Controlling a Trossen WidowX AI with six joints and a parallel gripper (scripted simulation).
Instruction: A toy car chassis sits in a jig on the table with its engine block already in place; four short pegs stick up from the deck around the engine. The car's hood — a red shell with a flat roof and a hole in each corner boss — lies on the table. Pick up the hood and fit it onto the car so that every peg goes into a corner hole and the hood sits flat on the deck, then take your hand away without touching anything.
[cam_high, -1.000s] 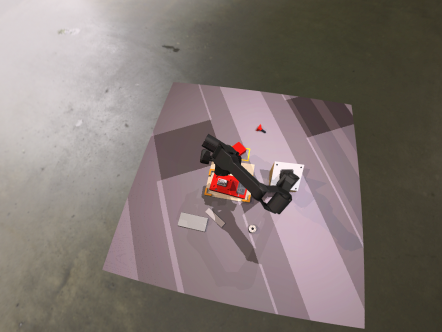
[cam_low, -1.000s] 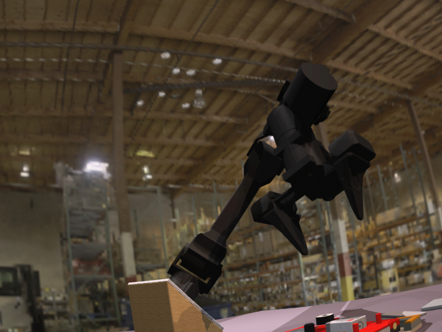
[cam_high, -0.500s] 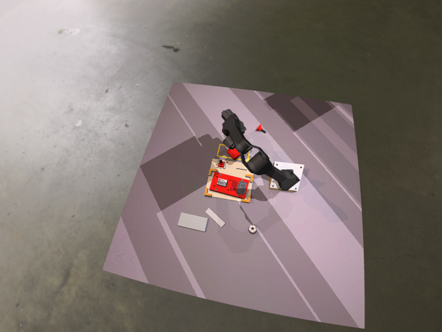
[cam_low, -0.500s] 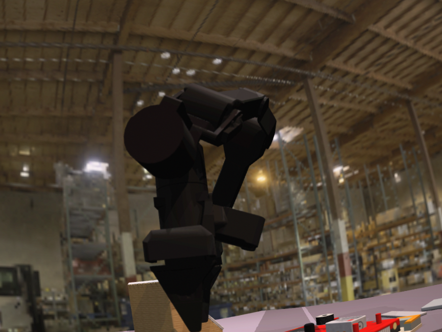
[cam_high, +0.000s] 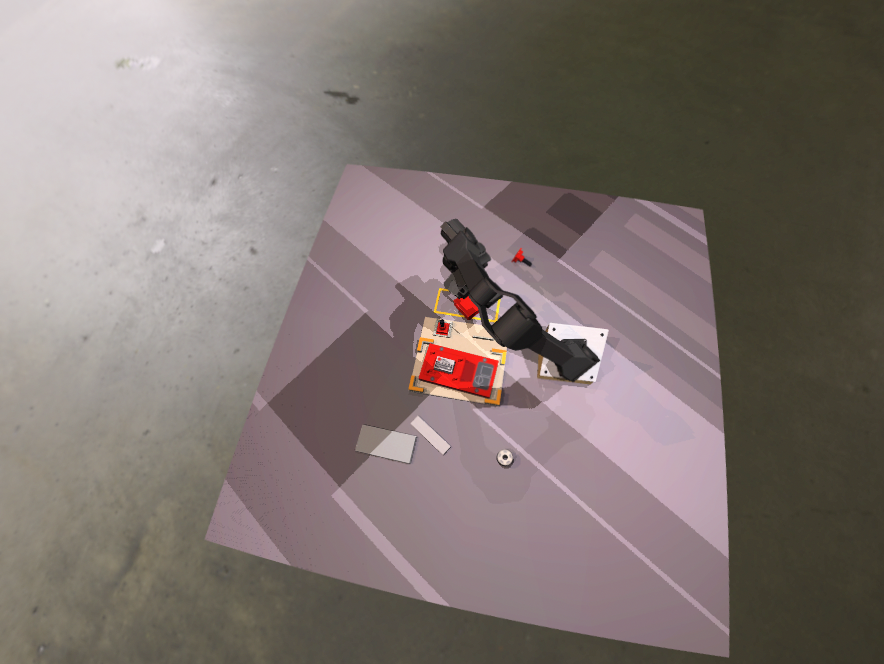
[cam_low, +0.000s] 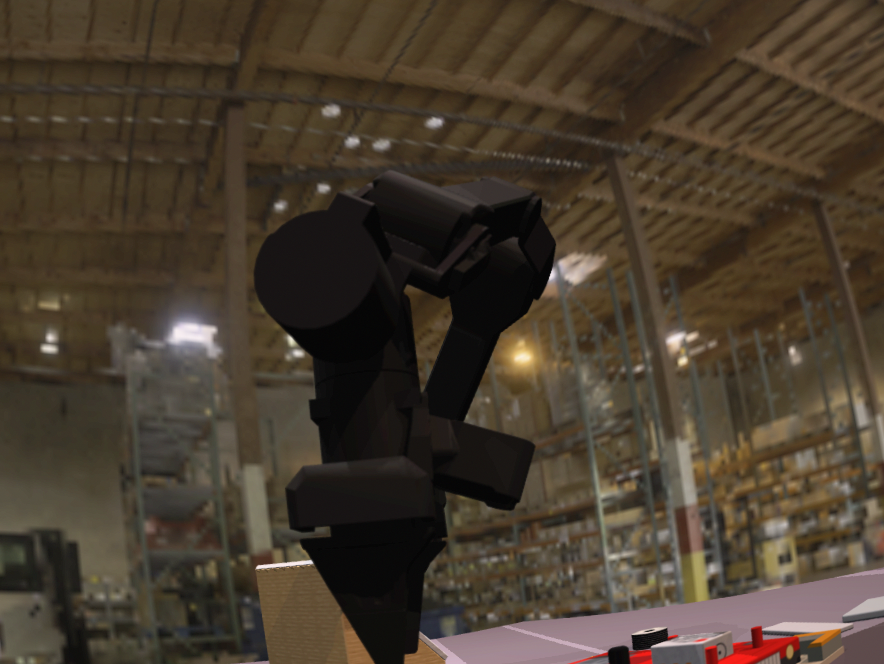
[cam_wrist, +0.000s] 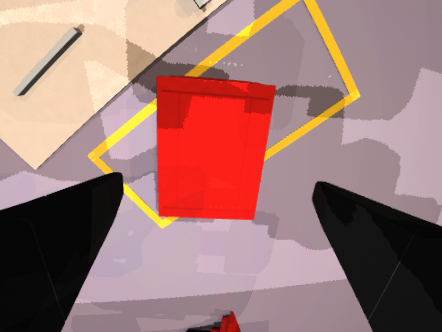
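The red hood is 1 cm behind my gripper tip and 6 cm below it. Also, from my gripper tip: grey plate: 22 cm ahead, 42 cm to the left, 7 cm below; then grey bar: 10 cm ahead, 39 cm to the left, 7 cm below.
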